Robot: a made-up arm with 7 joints.
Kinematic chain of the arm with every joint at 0, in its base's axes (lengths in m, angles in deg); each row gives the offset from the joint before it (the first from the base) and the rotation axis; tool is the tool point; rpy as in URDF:
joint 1: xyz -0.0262 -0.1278 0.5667 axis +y
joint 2: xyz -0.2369 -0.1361 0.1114 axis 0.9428 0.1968 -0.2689
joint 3: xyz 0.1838 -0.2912 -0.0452 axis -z
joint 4: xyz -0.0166 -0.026 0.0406 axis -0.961 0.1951 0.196
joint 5: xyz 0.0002 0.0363 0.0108 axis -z
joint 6: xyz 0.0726 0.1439 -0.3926 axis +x
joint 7: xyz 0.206 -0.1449 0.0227 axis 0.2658 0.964 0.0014
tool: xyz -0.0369 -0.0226 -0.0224 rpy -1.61 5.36 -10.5
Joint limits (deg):
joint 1: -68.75..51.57
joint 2: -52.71..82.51
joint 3: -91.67..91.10
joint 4: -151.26..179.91
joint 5: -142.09..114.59
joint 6: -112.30..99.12
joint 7: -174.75..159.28
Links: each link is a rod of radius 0.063 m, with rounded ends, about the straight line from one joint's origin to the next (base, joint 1, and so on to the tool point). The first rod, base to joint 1, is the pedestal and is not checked.
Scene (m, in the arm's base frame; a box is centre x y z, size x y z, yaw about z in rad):
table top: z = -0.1
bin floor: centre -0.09 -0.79 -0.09 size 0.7 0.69 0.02 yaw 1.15
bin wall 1: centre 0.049 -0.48 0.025 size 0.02 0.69 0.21 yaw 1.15
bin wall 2: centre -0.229 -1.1 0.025 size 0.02 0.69 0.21 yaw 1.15
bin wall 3: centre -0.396 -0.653 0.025 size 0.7 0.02 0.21 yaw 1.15
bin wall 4: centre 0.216 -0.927 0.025 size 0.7 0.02 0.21 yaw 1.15
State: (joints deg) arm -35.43 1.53 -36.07 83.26 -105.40 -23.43 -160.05
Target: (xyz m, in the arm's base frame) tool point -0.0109 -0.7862 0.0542
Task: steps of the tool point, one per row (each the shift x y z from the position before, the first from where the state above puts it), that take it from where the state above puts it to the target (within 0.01 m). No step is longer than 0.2 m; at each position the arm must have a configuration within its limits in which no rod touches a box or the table.
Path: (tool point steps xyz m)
1: -0.0112 0.0317 -0.1405
2: -0.0441 0.0561 -0.1360

